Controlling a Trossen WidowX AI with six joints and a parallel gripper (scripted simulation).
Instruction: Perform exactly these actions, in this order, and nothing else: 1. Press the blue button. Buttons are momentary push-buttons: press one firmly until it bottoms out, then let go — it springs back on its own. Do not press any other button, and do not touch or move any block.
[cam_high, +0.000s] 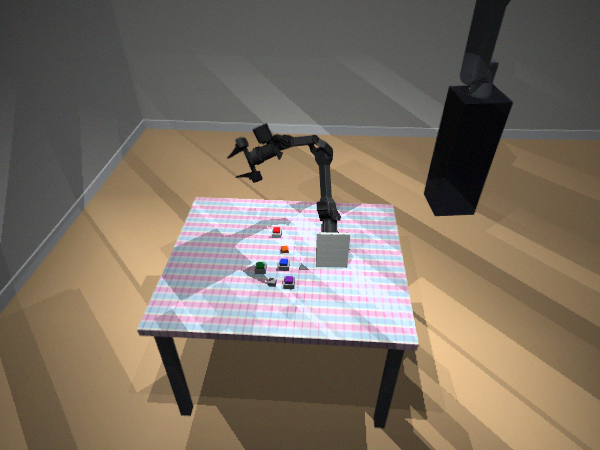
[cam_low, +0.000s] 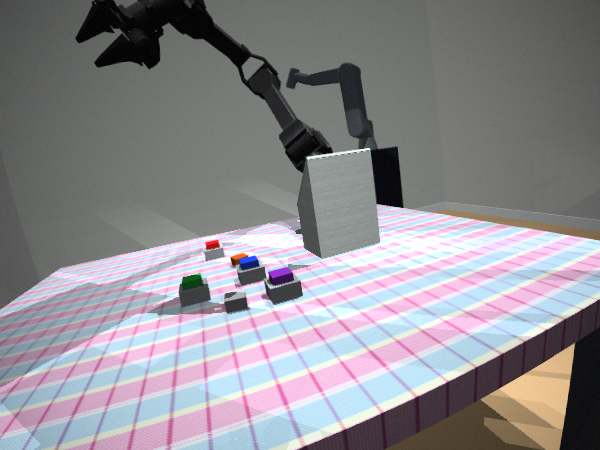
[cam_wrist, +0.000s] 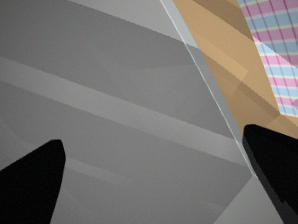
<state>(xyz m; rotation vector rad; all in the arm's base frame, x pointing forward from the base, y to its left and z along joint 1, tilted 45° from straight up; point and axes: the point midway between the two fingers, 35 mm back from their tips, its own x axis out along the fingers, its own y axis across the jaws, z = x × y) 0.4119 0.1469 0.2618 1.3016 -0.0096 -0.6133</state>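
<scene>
Now: gripper tip 43 cm above the blue button, 20 cm past it and 13 cm to the right of it. Also, from my gripper tip: green button 43 cm below, 14 cm to the left, 9 cm behind; then orange block 46 cm below, 21 cm behind, 2 cm to the left; then red button 43 cm below, 17 cm behind, 10 cm to the right.
</scene>
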